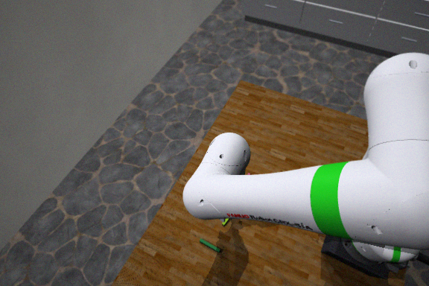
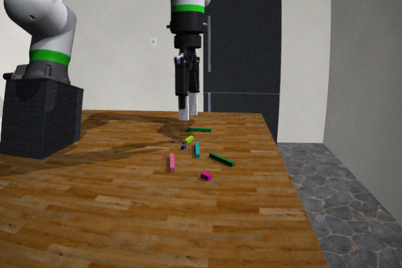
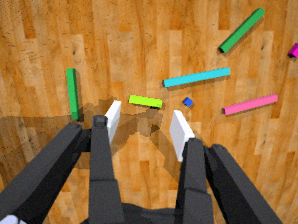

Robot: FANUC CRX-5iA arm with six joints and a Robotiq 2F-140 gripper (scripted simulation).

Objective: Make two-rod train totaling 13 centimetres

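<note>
My hand is 100 mm above the lime rod. Also, from my hand: small blue rod 100 mm below, 70 mm to the right; then pink rod 170 mm to the right, 100 mm below; then turquoise rod 100 mm below, 80 mm to the right, 40 mm ahead.
</note>
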